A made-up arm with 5 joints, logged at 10 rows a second.
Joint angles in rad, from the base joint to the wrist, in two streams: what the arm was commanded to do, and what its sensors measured. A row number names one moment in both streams.
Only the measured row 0 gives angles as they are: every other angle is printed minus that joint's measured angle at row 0.
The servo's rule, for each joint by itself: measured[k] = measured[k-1] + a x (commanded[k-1-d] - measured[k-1]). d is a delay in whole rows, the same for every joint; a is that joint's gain. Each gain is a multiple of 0.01, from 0.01 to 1. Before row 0 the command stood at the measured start. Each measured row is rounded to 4 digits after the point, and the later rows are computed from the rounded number. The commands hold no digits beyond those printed.
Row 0, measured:
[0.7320 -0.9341 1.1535 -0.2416 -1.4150]
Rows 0 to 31, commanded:
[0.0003 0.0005 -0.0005 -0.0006 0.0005]
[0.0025 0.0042 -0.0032 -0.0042 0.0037]
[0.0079 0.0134 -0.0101 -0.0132 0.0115]
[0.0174 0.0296 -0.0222 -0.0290 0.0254]
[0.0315 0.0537 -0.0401 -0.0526 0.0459]
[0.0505 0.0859 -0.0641 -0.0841 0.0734]
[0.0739 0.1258 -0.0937 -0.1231 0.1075]
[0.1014 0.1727 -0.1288 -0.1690 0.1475]
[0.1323 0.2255 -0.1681 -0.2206 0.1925]
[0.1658 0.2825 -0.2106 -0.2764 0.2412]
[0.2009 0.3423 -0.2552 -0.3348 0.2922]
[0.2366 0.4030 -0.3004 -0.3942 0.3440]
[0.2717 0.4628 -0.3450 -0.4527 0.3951]
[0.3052 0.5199 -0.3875 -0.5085 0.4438]
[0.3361 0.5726 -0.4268 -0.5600 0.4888]
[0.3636 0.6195 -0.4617 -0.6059 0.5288]
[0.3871 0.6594 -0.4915 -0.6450 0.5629]
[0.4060 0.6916 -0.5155 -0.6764 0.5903]
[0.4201 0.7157 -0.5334 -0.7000 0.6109]
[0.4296 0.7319 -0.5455 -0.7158 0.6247]
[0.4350 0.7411 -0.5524 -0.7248 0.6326]
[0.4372 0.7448 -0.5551 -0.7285 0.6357]
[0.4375 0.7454 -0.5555 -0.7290 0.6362]
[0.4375 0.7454 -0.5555 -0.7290 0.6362]
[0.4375 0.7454 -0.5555 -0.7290 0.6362]
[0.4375 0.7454 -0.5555 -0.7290 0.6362]
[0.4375 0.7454 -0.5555 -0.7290 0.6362]
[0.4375 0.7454 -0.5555 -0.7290 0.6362]
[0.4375 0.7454 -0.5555 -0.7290 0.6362]
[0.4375 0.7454 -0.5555 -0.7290 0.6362]
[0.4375 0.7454 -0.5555 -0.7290 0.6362]
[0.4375 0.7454 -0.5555 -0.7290 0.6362]
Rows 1 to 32, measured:
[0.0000 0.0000 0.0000 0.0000 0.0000]
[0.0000 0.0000 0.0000 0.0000 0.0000]
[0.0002 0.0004 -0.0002 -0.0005 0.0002]
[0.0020 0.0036 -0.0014 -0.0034 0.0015]
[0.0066 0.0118 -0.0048 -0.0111 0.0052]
[0.0150 0.0268 -0.0116 -0.0252 0.0127]
[0.0279 0.0494 -0.0227 -0.0468 0.0250]
[0.0455 0.0801 -0.0388 -0.0763 0.0429]
[0.0677 0.1185 -0.0602 -0.1133 0.0668]
[0.0940 0.1640 -0.0870 -0.1573 0.0967]
[0.1239 0.2157 -0.1186 -0.2073 0.1321]
[0.1566 0.2718 -0.1545 -0.2619 0.1725]
[0.1912 0.3310 -0.1938 -0.3195 0.2168]
[0.2266 0.3915 -0.2354 -0.3785 0.2639]
[0.2618 0.4514 -0.2781 -0.4371 0.3124]
[0.2957 0.5089 -0.3208 -0.4935 0.3610]
[0.3272 0.5624 -0.3621 -0.5460 0.4083]
[0.3556 0.6104 -0.4009 -0.5933 0.4529]
[0.3802 0.6516 -0.4362 -0.6341 0.4936]
[0.4003 0.6852 -0.4671 -0.6675 0.5294]
[0.4157 0.7108 -0.4930 -0.6932 0.5596]
[0.4265 0.7285 -0.5135 -0.7111 0.5837]
[0.4331 0.7391 -0.5287 -0.7219 0.6018]
[0.4363 0.7439 -0.5390 -0.7271 0.6143]
[0.4372 0.7452 -0.5454 -0.7286 0.6224]
[0.4374 0.7454 -0.5493 -0.7289 0.6275]
[0.4375 0.7454 -0.5517 -0.7290 0.6307]
[0.4375 0.7454 -0.5532 -0.7290 0.6327]
[0.4375 0.7454 -0.5541 -0.7290 0.6340]
[0.4375 0.7454 -0.5546 -0.7290 0.6348]
[0.4375 0.7454 -0.5550 -0.7290 0.6353]
[0.4375 0.7454 -0.5552 -0.7290 0.6356]
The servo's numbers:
d 2
a 0.78 0.84 0.39 0.79 0.37

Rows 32 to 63, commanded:
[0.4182 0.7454 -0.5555 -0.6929 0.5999]
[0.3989 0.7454 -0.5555 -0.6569 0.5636]
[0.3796 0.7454 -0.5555 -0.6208 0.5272]
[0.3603 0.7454 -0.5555 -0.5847 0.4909]
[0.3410 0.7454 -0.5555 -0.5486 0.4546]
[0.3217 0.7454 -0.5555 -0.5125 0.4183]
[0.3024 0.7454 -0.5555 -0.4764 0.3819]
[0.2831 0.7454 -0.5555 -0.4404 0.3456]
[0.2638 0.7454 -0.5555 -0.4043 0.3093]
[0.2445 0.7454 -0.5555 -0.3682 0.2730]
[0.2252 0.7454 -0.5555 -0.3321 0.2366]
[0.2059 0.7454 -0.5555 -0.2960 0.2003]
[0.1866 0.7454 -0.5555 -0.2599 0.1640]
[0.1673 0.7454 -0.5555 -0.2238 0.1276]
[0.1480 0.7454 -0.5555 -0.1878 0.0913]
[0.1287 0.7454 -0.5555 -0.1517 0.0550]
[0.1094 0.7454 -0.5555 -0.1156 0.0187]
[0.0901 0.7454 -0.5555 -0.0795 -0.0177]
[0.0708 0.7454 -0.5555 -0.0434 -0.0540]
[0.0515 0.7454 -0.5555 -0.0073 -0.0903]
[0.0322 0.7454 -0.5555 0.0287 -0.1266]
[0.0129 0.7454 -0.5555 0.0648 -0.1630]
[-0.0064 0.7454 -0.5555 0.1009 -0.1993]
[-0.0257 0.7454 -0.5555 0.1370 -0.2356]
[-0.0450 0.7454 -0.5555 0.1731 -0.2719]
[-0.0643 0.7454 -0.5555 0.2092 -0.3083]
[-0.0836 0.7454 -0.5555 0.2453 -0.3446]
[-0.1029 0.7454 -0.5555 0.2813 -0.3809]
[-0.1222 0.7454 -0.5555 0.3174 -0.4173]
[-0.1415 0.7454 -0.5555 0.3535 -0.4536]
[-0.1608 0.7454 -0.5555 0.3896 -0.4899]
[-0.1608 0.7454 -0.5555 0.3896 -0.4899]
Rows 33 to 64, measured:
[0.4375 0.7454 -0.5553 -0.7290 0.6358]
[0.4375 0.7454 -0.5554 -0.7290 0.6359]
[0.4224 0.7454 -0.5554 -0.7005 0.6226]
[0.4041 0.7454 -0.5554 -0.6661 0.6008]
[0.3850 0.7454 -0.5554 -0.6303 0.5736]
[0.3657 0.7454 -0.5554 -0.5943 0.5430]
[0.3464 0.7454 -0.5554 -0.5582 0.5103]
[0.3271 0.7454 -0.5554 -0.5221 0.4763]
[0.3078 0.7454 -0.5554 -0.4860 0.4414]
[0.2885 0.7454 -0.5554 -0.4500 0.4060]
[0.2692 0.7454 -0.5554 -0.4139 0.3702]
[0.2499 0.7454 -0.5554 -0.3778 0.3342]
[0.2306 0.7454 -0.5554 -0.3417 0.2981]
[0.2113 0.7454 -0.5554 -0.3056 0.2619]
[0.1920 0.7454 -0.5554 -0.2695 0.2257]
[0.1727 0.7454 -0.5554 -0.2334 0.1894]
[0.1534 0.7454 -0.5554 -0.1974 0.1531]
[0.1341 0.7454 -0.5554 -0.1613 0.1168]
[0.1148 0.7454 -0.5554 -0.1252 0.0805]
[0.0955 0.7454 -0.5554 -0.0891 0.0442]
[0.0762 0.7454 -0.5554 -0.0530 0.0079]
[0.0569 0.7454 -0.5554 -0.0169 -0.0284]
[0.0376 0.7454 -0.5554 0.0191 -0.0647]
[0.0183 0.7454 -0.5554 0.0552 -0.1011]
[-0.0010 0.7454 -0.5554 0.0913 -0.1374]
[-0.0203 0.7454 -0.5554 0.1274 -0.1737]
[-0.0396 0.7454 -0.5554 0.1635 -0.2100]
[-0.0589 0.7454 -0.5554 0.1996 -0.2464]
[-0.0782 0.7454 -0.5554 0.2357 -0.2827]
[-0.0975 0.7454 -0.5554 0.2717 -0.3190]
[-0.1168 0.7454 -0.5554 0.3078 -0.3554]
[-0.1361 0.7454 -0.5554 0.3439 -0.3917]

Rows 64 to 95, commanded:
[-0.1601 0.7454 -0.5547 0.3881 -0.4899]
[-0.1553 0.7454 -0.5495 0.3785 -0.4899]
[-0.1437 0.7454 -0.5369 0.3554 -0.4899]
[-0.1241 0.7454 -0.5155 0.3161 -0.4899]
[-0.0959 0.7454 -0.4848 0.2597 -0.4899]
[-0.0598 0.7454 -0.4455 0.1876 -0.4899]
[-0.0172 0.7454 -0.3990 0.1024 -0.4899]
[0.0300 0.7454 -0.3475 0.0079 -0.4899]
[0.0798 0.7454 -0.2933 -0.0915 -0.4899]
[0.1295 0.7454 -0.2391 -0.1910 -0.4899]
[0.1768 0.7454 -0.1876 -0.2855 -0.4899]
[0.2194 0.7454 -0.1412 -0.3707 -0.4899]
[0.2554 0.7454 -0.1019 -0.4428 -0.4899]
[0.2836 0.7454 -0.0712 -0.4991 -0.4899]
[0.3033 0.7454 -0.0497 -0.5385 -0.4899]
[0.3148 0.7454 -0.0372 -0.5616 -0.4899]
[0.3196 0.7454 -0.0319 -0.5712 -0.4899]
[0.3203 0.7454 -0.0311 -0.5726 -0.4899]
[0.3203 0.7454 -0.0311 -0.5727 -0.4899]
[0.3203 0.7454 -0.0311 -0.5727 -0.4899]
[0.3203 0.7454 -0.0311 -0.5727 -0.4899]
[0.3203 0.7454 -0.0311 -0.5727 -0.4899]
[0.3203 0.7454 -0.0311 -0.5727 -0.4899]
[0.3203 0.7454 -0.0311 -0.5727 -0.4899]
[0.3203 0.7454 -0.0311 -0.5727 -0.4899]
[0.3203 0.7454 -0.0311 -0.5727 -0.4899]
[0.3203 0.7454 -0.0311 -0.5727 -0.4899]
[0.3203 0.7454 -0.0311 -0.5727 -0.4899]
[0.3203 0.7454 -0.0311 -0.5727 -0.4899]
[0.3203 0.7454 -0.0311 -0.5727 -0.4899]
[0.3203 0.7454 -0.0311 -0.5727 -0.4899]
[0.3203 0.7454 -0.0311 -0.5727 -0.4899]
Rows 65 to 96, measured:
[-0.1554 0.7454 -0.5554 0.3800 -0.4280]
[-0.1596 0.7454 -0.5554 0.3876 -0.4509]
[-0.1600 0.7454 -0.5551 0.3880 -0.4653]
[-0.1563 0.7454 -0.5529 0.3805 -0.4744]
[-0.1465 0.7454 -0.5467 0.3607 -0.4801]
[-0.1290 0.7454 -0.5345 0.3255 -0.4837]
[-0.1032 0.7454 -0.5151 0.2735 -0.4860]
[-0.0693 0.7454 -0.4880 0.2056 -0.4874]
[-0.0287 0.7454 -0.4533 0.1241 -0.4883]
[0.0171 0.7454 -0.4120 0.0323 -0.4889]
[0.0660 0.7454 -0.3657 -0.0655 -0.4893]
[0.1155 0.7454 -0.3163 -0.1646 -0.4895]
[0.1633 0.7454 -0.2661 -0.2601 -0.4896]
[0.2071 0.7454 -0.2174 -0.3475 -0.4897]
[0.2448 0.7454 -0.1724 -0.4228 -0.4898]
[0.2751 0.7454 -0.1329 -0.4831 -0.4898]
[0.2971 0.7454 -0.1005 -0.5269 -0.4898]
[0.3109 0.7454 -0.0758 -0.5543 -0.4898]
[0.3177 0.7454 -0.0587 -0.5677 -0.4898]
[0.3197 0.7454 -0.0479 -0.5716 -0.4898]
[0.3202 0.7454 -0.0413 -0.5725 -0.4898]
[0.3203 0.7454 -0.0373 -0.5727 -0.4898]
[0.3203 0.7454 -0.0349 -0.5727 -0.4898]
[0.3203 0.7454 -0.0334 -0.5727 -0.4898]
[0.3203 0.7454 -0.0325 -0.5727 -0.4898]
[0.3203 0.7454 -0.0320 -0.5727 -0.4898]
[0.3203 0.7454 -0.0316 -0.5727 -0.4898]
[0.3203 0.7454 -0.0314 -0.5727 -0.4898]
[0.3203 0.7454 -0.0313 -0.5727 -0.4898]
[0.3203 0.7454 -0.0312 -0.5727 -0.4898]
[0.3203 0.7454 -0.0312 -0.5727 -0.4898]
[0.3203 0.7454 -0.0312 -0.5727 -0.4898]

